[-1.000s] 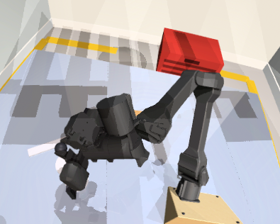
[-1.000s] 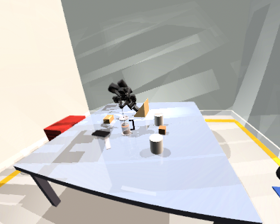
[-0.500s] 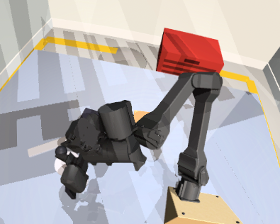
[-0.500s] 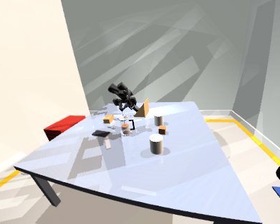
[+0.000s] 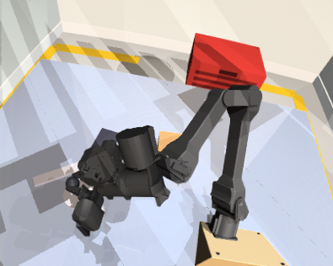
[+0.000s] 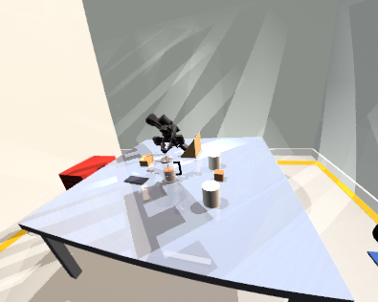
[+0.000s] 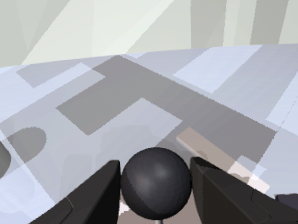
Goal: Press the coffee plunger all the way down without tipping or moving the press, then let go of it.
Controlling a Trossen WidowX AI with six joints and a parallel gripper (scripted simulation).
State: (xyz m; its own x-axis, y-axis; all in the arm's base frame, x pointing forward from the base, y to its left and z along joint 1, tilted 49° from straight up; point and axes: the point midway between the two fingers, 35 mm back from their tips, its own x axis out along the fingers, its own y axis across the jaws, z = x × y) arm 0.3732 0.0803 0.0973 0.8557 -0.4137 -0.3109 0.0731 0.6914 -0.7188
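My gripper tip is 100 mm above the coffee press, 20 mm to the right of it and 20 mm past it.
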